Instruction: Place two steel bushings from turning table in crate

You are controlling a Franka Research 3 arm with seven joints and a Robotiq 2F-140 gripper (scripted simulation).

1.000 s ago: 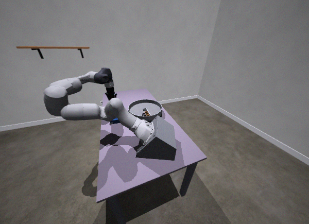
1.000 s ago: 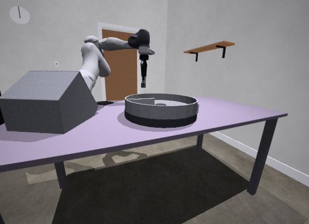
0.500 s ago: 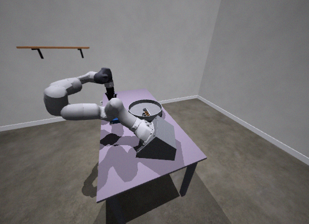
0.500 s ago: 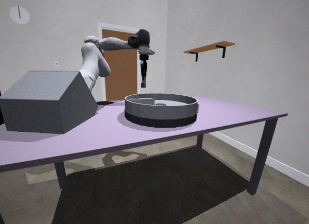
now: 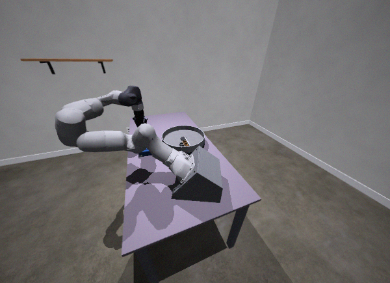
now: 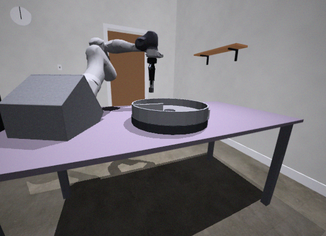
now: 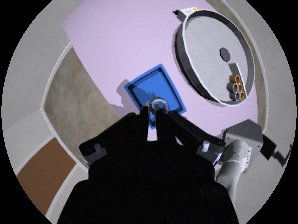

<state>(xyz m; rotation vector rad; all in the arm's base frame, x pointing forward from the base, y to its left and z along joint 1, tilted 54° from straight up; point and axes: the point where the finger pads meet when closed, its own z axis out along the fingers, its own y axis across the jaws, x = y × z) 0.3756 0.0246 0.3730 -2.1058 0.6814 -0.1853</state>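
Now: hand 1 cm past the blue crate, 1 cm to the left of it and 16 cm above it. The rest, counted from my hand: round grey turning table 4 cm ahead, 36 cm to the right, 14 cm below.
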